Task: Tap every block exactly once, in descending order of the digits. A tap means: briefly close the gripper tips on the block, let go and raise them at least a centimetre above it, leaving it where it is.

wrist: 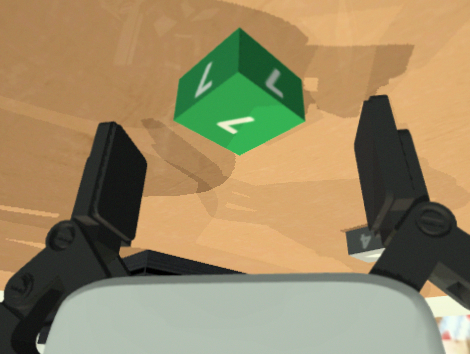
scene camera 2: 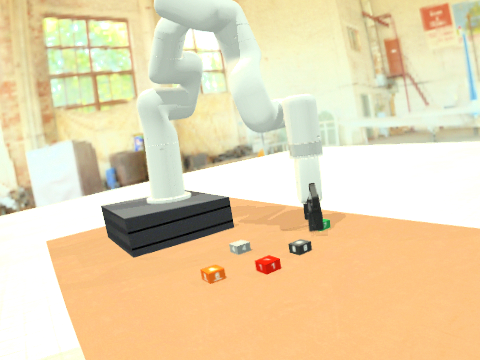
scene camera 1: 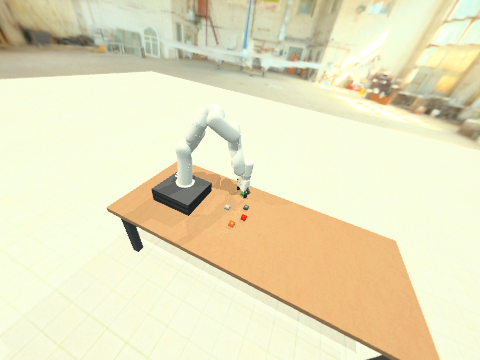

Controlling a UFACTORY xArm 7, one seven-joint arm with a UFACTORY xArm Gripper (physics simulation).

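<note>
A green block (scene camera 1: 243, 194) (scene camera 2: 326, 224) (wrist: 239, 117) marked 7 rests on the table, its corner toward the wrist camera. My gripper (scene camera 1: 242, 192) (scene camera 2: 312, 224) (wrist: 240, 131) is open and low by the green block, with no finger touching it in the wrist view. A black block (scene camera 1: 246, 207) (scene camera 2: 300, 247) looks like 8. A grey block (scene camera 1: 227, 207) (scene camera 2: 240, 246) (wrist: 360, 241) shows 4. A red block (scene camera 1: 244, 217) (scene camera 2: 268, 264) shows 1. The digit on the orange block (scene camera 1: 231, 224) (scene camera 2: 213, 274) is hard to read.
The black base box (scene camera 1: 170, 196) (scene camera 2: 180, 230) carries the arm at one end of the wooden table (scene camera 1: 320, 250) (scene camera 2: 300, 315). The grey block is partly hidden behind the right finger in the wrist view.
</note>
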